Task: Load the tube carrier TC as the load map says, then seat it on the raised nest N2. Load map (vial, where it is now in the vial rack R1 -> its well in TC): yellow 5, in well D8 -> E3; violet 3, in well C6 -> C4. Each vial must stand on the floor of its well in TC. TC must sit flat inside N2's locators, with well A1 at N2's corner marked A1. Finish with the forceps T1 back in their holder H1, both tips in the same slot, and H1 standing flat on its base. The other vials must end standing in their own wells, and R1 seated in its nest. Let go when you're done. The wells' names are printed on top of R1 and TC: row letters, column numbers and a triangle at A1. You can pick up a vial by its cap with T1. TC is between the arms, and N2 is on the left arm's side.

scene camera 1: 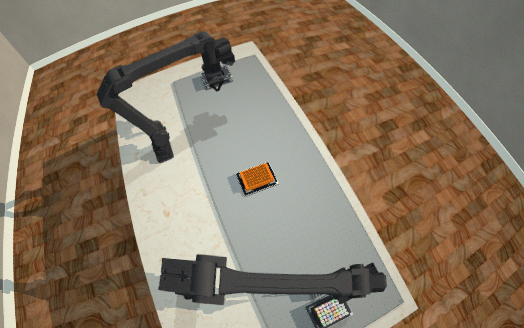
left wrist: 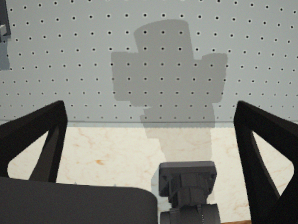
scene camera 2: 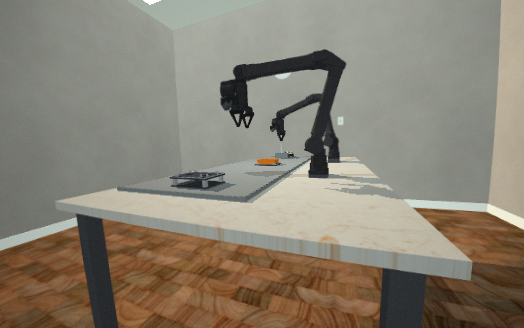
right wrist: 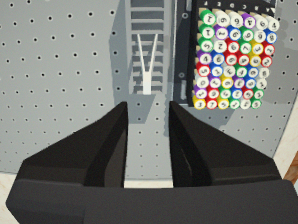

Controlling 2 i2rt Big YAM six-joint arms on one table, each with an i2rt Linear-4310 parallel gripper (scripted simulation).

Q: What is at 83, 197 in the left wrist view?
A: The left gripper.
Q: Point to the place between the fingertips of the right gripper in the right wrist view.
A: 148, 111
